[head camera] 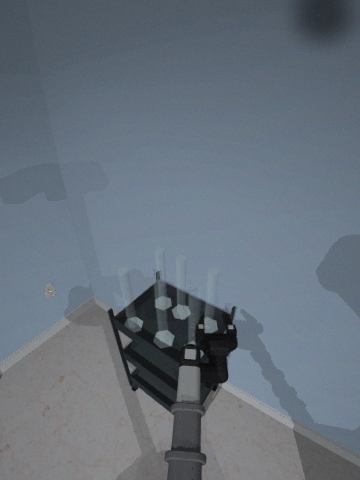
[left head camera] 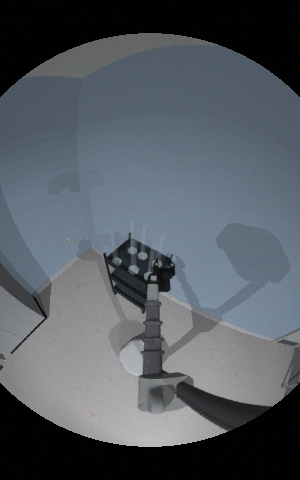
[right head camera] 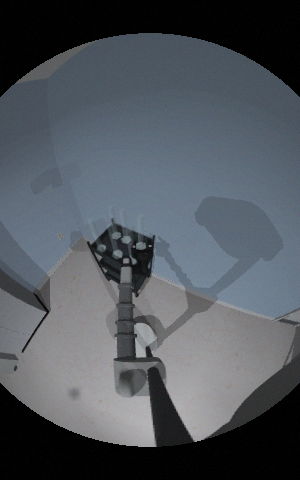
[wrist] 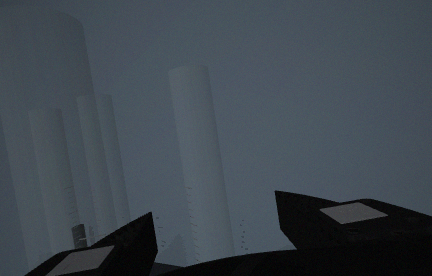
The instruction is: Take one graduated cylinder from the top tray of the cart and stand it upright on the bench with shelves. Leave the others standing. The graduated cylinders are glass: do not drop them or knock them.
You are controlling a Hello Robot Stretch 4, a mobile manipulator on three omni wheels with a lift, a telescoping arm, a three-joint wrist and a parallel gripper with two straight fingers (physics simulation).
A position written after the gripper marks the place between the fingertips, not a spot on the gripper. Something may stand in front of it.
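Observation:
On the head camera you've got the gripper [head camera: 214,315] and also a black three-tier cart [head camera: 157,369]. The wrist view has the gripper [wrist: 216,220] too. As for the cart, it's there in the left head camera view [left head camera: 132,287], and the right head camera view [right head camera: 112,265] has the cart as well.

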